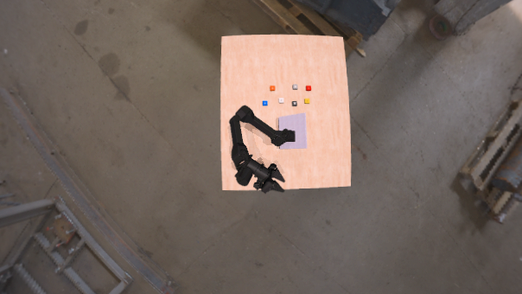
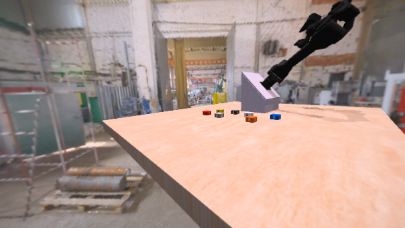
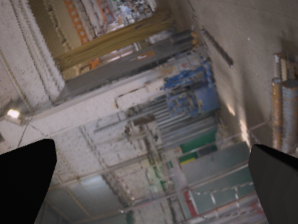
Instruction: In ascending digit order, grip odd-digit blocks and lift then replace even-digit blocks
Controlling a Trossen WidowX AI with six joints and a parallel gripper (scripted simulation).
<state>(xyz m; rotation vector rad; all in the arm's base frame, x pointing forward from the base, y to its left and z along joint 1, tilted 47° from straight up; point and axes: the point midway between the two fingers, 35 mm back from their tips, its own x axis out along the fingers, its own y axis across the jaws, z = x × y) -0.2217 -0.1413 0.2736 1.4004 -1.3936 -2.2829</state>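
My gripper tip is now 590 mm short of the grey block, 410 mm above it and 140 mm to the left of it. Round my gripper tip: blue block: 480 mm ahead, 410 mm below, 70 mm to the left; dark block: 480 mm ahead, 410 mm below, 130 mm to the right; white block: 500 mm ahead, 410 mm below, 40 mm to the right.
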